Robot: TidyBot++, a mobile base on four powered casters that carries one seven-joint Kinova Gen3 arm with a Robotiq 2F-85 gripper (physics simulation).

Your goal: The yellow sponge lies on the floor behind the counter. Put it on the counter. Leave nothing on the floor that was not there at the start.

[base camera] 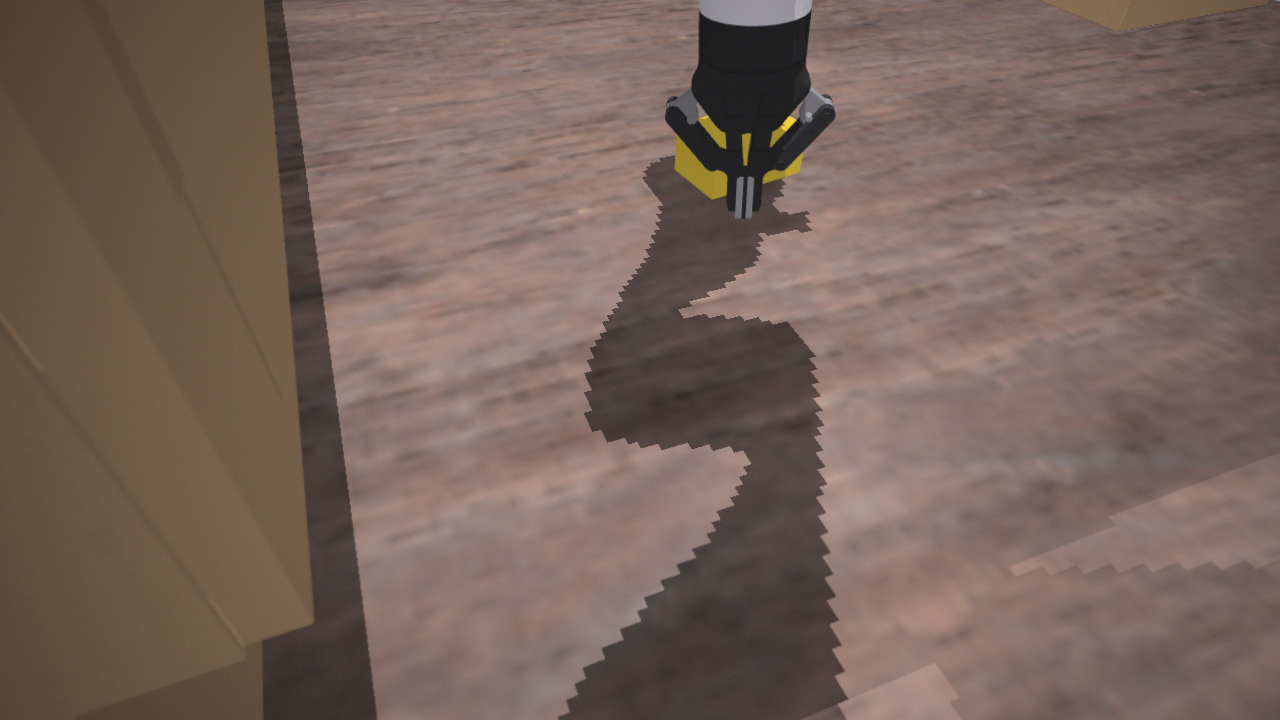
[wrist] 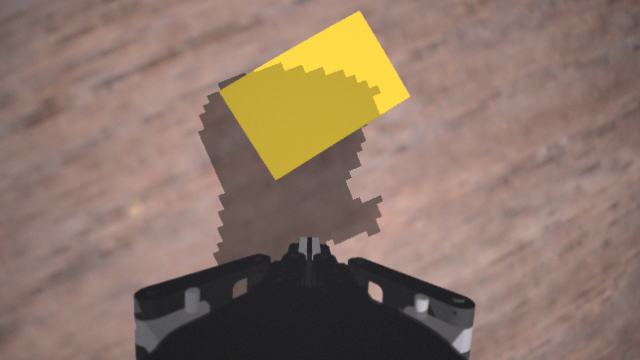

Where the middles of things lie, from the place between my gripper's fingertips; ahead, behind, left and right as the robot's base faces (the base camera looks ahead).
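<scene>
Yellow sponge (base camera: 712,183): 10 mm to the right of my hand, 100 mm ahead of it.
</scene>
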